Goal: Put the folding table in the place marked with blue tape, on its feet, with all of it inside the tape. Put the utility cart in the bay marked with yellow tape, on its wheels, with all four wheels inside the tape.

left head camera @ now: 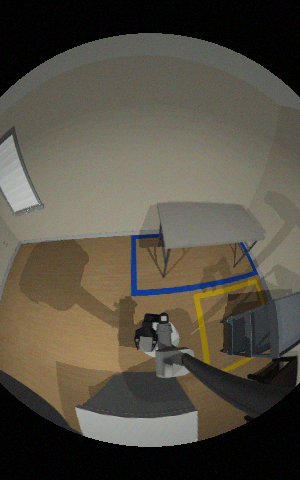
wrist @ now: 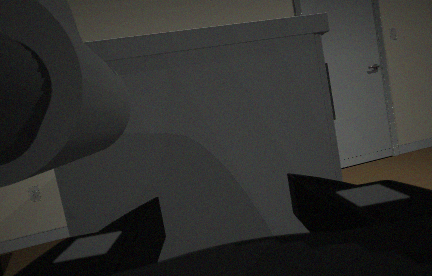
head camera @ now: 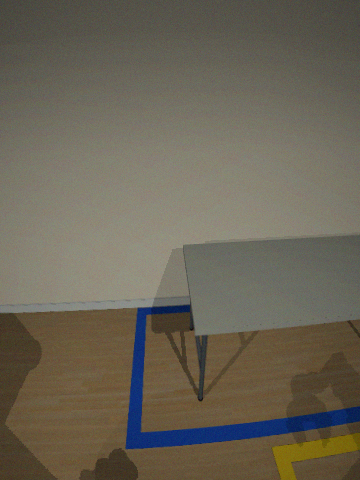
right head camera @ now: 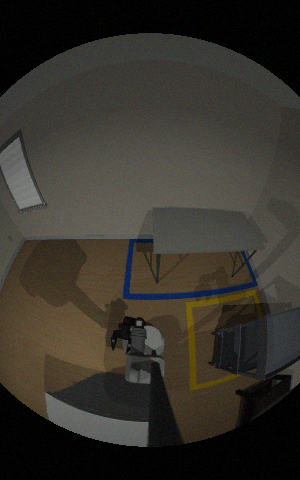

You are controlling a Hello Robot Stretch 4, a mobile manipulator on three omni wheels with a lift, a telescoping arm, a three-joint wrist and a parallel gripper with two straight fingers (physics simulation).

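Places are measured from the robot's base along level axes (x back, y right, z up), in millimetres.
Pixels of known places: gripper, fingertip midpoint: (left head camera: 144, 350) (wrist: 226, 204) (right head camera: 119, 351).
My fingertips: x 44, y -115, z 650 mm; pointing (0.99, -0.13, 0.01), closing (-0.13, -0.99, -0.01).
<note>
For each thing: its middle in the pictures, then the offset to it from my fingertips. "spot": a spot on its surface instead.
- grey folding table at a spot on its surface: (head camera: 280, 280) (right head camera: 199, 229) spot: dy +613, dx -1025, dz +59 mm
- blue tape at a spot on its surface: (head camera: 135, 380) (right head camera: 126, 272) spot: dy -181, dx -930, dz -677 mm
- grey utility cart at a spot on its surface: (right head camera: 285, 340) spot: dy +1192, dx +132, dz +116 mm
The grey folding table (head camera: 280, 280) (left head camera: 205, 225) (right head camera: 200, 230) stands upright on its legs by the wall. Its visible feet are on floor inside the blue tape (head camera: 135, 380) (left head camera: 133, 265) (right head camera: 127, 270); its rear right part is hidden. The grey utility cart (left head camera: 287, 325) (right head camera: 285, 340) stands upright at the right. Its visible wheels are inside the yellow tape (head camera: 285, 454) (left head camera: 202, 325) (right head camera: 191, 340); its other wheels are hidden. My gripper (right head camera: 121, 346) (wrist: 226, 204) is open and empty, apart from both, left of the yellow bay in the head side views.
A cabinet with a white side (left head camera: 140, 427) (right head camera: 95, 415) (wrist: 215, 85) stands close by, facing the wrist camera. A dark low table (left head camera: 282, 375) (right head camera: 250, 405) is beyond the cart. A door (wrist: 355, 90) is behind the cabinet. A window (left head camera: 17, 175) is on the left wall.
</note>
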